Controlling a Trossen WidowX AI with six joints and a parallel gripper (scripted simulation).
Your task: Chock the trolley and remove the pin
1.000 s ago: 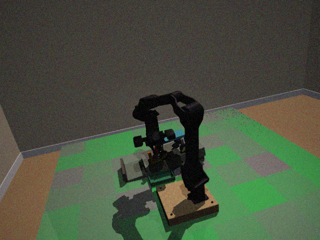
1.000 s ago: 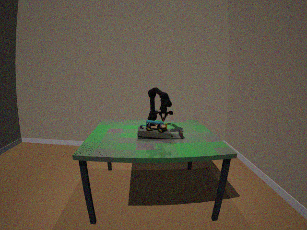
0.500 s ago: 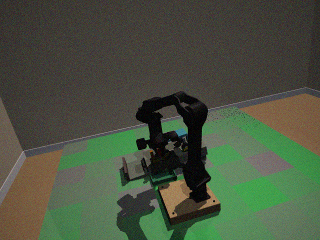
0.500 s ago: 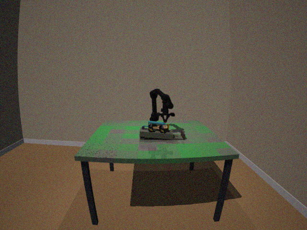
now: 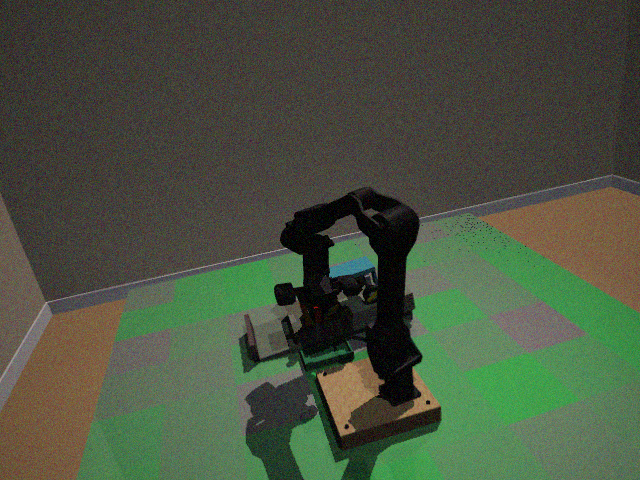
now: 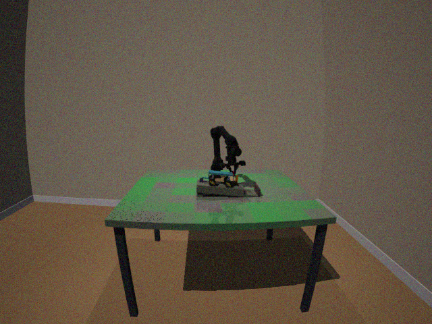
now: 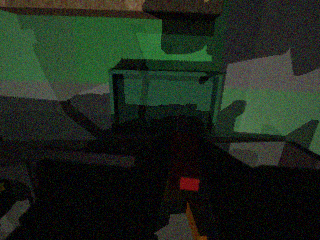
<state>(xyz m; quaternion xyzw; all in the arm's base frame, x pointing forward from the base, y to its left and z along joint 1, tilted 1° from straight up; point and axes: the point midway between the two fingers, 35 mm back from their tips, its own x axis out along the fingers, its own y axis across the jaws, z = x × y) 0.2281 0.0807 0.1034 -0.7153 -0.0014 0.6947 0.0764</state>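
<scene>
Right now the dark green tray is 1 cm to the right of my gripper tip and 11 cm below it. The rest, counted from my gripper tip: red-headed stop pin right at my gripper tip; trolley 11 cm ahead, 12 cm to the right, 1 cm above; yellow chock 6 cm ahead, 1 cm to the right, 2 cm below.
</scene>
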